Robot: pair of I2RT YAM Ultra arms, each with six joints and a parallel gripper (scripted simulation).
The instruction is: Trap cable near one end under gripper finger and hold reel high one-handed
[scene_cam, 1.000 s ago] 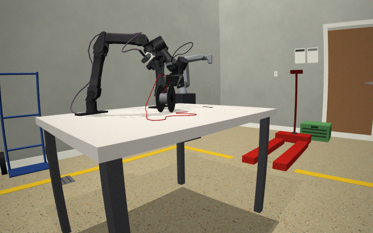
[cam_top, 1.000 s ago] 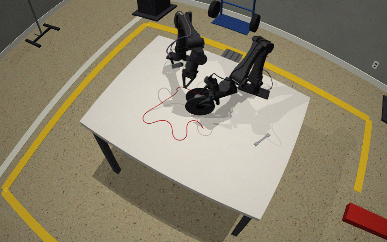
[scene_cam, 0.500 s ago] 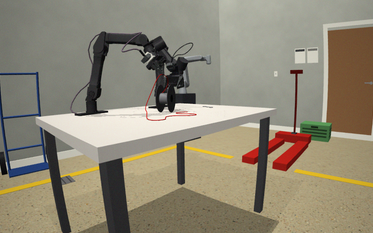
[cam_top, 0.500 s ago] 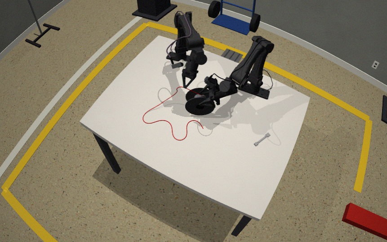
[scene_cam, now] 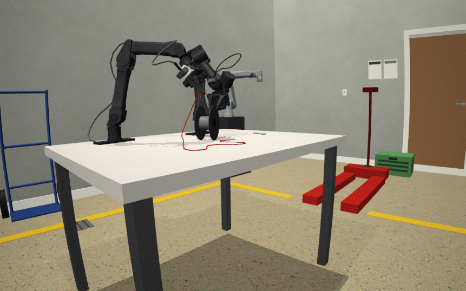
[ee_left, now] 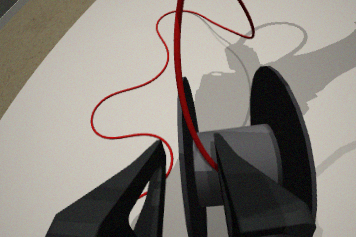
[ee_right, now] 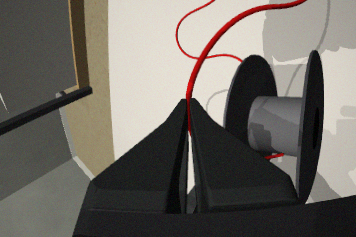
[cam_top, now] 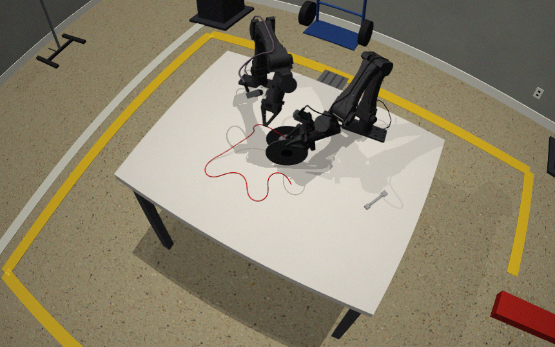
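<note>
My left gripper is now 2 cm past the black reel, 2 cm to the left of it and 6 cm above it. From my left hand the other things lie so: small grey dumbbell-shaped part (4 cm behind, 37 cm to the left, 14 cm below).
</note>
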